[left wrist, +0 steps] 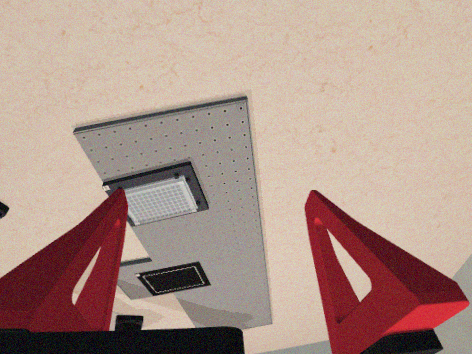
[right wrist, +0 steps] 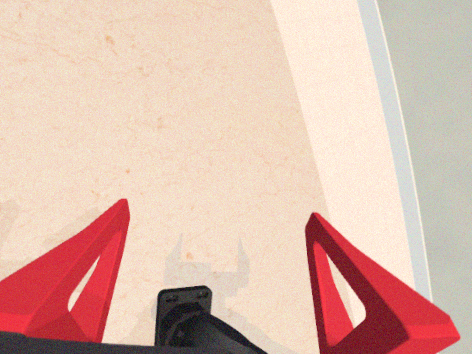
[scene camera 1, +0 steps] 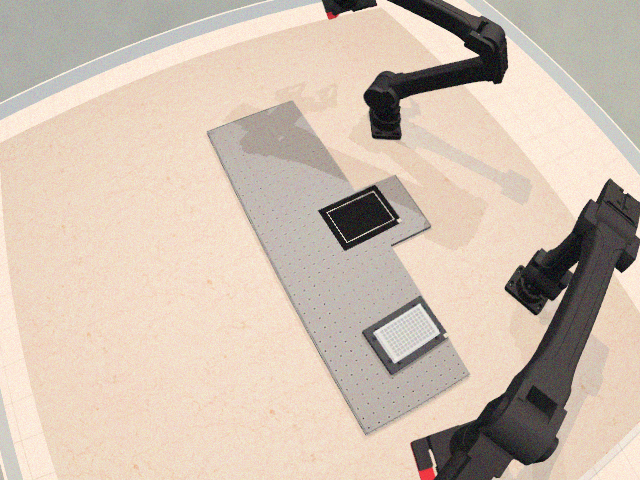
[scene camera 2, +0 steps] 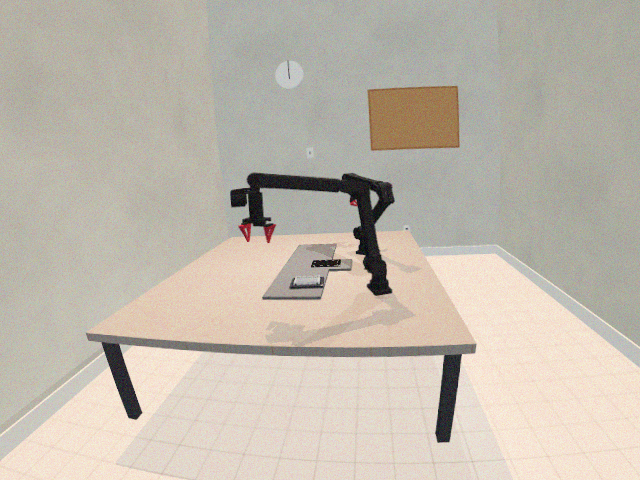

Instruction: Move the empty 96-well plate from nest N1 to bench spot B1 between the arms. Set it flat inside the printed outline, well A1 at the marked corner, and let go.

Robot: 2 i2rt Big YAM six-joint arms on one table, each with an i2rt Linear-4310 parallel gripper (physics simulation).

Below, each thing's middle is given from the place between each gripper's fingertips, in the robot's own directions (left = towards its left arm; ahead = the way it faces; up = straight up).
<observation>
Now: right hand 46 cm to the right of the black rectangle with white outline (scene camera 1: pixel 365 214), 28 cm short of it and 27 cm above it. From my right hand the other things lie so: white well plate (scene camera 1: pixel 410 331) (77 cm to the left, 38 cm ahead, 26 cm below).
Now: the white well plate 16 cm behind my left hand, 24 cm to the right of it and 27 cm below it. Also, from my left hand: black rectangle with white outline 26 cm behind, 55 cm to the right, 29 cm below.
</observation>
